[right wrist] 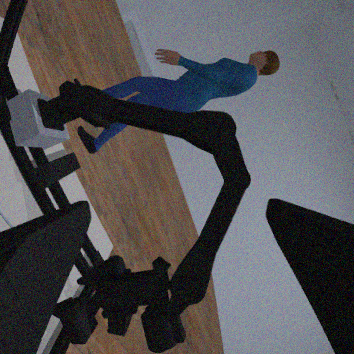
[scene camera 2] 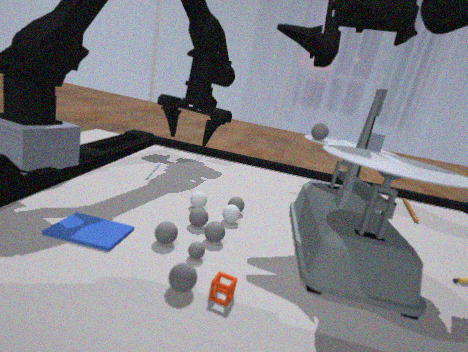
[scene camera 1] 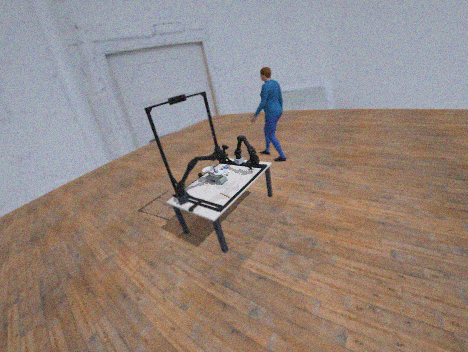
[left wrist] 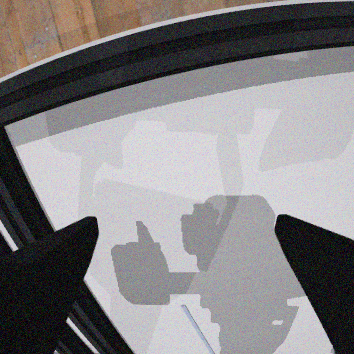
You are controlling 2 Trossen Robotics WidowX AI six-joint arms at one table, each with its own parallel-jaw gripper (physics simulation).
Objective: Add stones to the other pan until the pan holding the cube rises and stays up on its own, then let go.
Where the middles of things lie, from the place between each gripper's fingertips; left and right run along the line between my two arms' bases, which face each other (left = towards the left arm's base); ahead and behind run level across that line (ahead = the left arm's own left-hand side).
Labels:
My right hand is 240 mm above the grey balance scale (scene camera 2: 345, 247), 180 mm to the left of it and 130 mm past it. Also, from my right hand: blue flat pad (scene camera 2: 82, 229) (350 mm below, 280 mm behind, 130 mm to the left).
I see my left gripper 470 mm past the blue flat pad, 60 mm to the left of it and 40 mm above it. Also, from my left hand: grey balance scale (320 mm behind, 370 mm to the right, 70 mm above).

